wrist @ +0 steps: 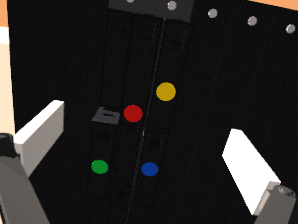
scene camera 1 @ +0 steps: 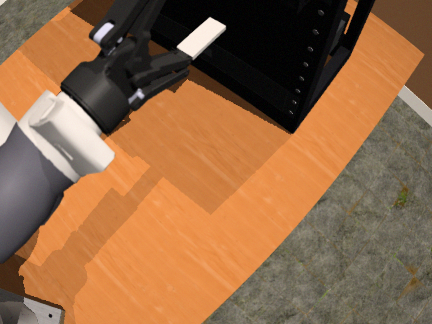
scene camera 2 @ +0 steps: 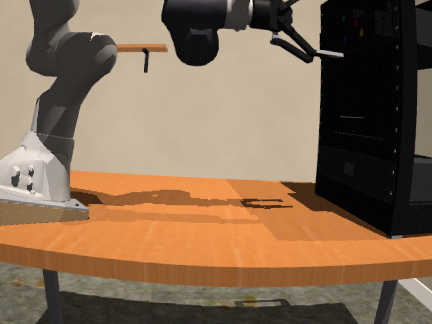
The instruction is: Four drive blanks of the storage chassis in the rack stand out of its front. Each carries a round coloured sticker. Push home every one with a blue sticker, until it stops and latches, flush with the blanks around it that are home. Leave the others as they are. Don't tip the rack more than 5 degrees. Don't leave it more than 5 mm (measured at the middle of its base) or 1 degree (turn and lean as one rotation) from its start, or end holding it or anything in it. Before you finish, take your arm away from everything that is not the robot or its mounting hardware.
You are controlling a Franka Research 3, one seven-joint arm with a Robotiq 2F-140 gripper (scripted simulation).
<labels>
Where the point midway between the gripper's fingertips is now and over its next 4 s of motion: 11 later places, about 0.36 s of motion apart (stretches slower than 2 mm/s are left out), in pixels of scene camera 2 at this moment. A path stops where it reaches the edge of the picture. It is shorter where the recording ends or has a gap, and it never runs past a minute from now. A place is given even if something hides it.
The gripper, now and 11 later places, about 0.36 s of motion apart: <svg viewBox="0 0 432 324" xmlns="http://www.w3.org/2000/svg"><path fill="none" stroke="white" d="M340 25L348 26L349 27L341 32L329 37L335 37L341 38L341 38L341 38L342 38L345 38L346 39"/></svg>
</labels>
